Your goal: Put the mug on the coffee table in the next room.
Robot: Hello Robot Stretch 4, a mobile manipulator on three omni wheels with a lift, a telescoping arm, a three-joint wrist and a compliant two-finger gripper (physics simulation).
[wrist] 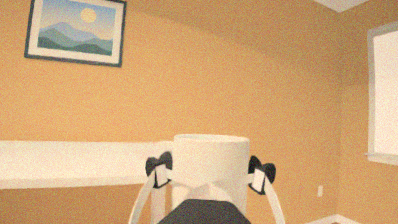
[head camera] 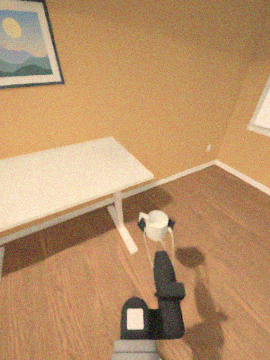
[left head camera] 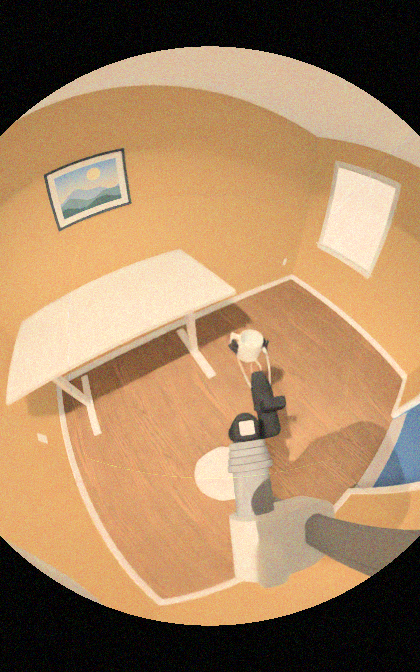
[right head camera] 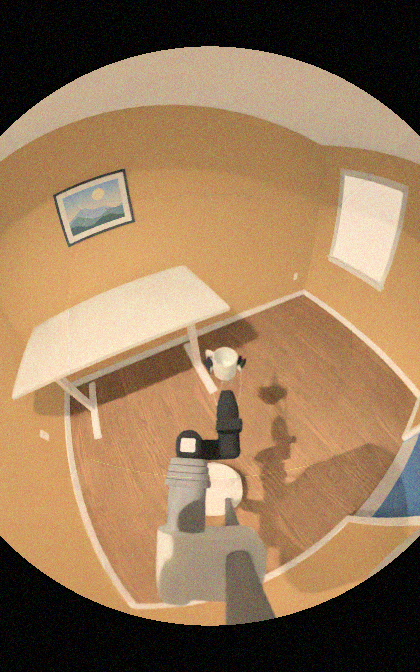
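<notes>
A white mug is held upright in the air above the wood floor, to the right of a white table's near end. Its handle points left in the head view. My gripper is shut on the mug, with one black fingertip on each side of it. The mug's lower part is partly hidden by the gripper in the wrist view. A coffee table in another room does not show in these views.
The white table stands on the left along the wall, its legs on the floor. Walls meet in a corner behind the mug. A blue surface shows at the right beyond a white threshold.
</notes>
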